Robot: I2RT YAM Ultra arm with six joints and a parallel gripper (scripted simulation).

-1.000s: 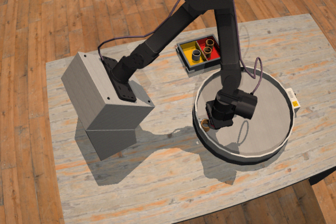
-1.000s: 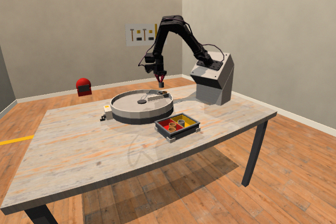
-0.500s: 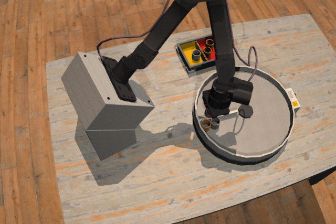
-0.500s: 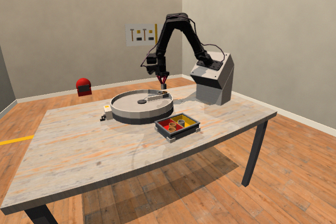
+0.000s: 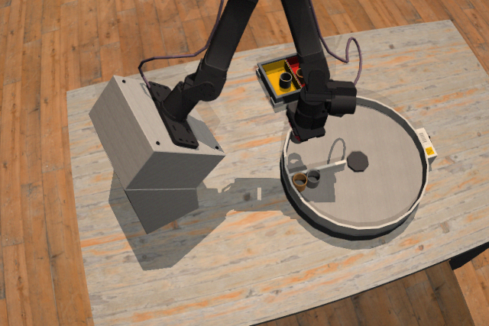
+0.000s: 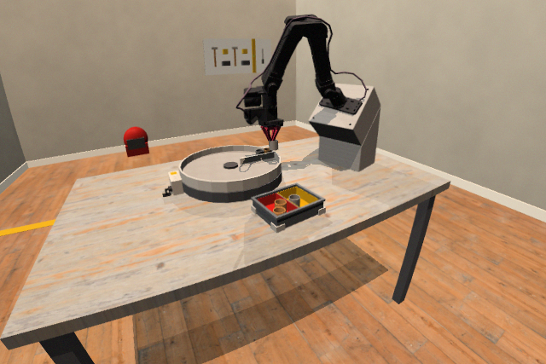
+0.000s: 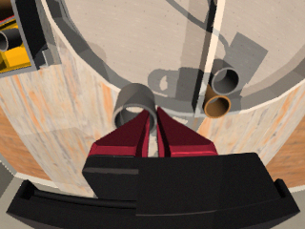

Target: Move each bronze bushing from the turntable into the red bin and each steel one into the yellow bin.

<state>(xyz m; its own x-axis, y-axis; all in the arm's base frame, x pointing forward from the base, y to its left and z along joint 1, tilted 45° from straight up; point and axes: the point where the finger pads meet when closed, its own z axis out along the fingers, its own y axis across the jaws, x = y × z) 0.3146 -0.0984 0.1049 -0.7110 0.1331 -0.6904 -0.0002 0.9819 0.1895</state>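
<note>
The yellow bin lies 70 mm ahead of my hand, 280 mm to the left of it and 140 mm below it. Also, from my hand: red bin (160 mm ahead, 280 mm to the left, 140 mm below); turntable (150 mm ahead, 80 mm to the right, 100 mm below); two-part bin tray (120 mm ahead, 280 mm to the left, 130 mm below).
</note>
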